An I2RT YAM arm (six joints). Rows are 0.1 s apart.
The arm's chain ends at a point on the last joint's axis. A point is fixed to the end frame.
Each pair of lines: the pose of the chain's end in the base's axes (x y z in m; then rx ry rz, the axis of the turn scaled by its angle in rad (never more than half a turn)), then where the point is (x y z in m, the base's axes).
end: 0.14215 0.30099 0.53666 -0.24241 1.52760 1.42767
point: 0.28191 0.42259 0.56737
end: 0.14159 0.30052 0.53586 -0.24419 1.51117 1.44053
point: 0.28032 0.42256 0.56938
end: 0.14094 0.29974 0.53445 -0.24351 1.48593 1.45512
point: 0.27869 0.42166 0.57219
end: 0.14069 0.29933 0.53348 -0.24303 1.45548 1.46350
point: 0.27778 0.42033 0.57624
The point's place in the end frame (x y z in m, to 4 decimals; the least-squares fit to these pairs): -0.0355 -0.0447 0.1789
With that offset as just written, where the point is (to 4 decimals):
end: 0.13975 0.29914 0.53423 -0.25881 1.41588 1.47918
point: 0.2740 0.4207 0.5836
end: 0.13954 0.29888 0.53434 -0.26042 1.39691 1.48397
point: 0.2731 0.4200 0.5868
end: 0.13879 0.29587 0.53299 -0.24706 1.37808 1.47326
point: 0.2740 0.4138 0.5884
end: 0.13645 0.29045 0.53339 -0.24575 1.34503 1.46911
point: 0.2714 0.4061 0.5940
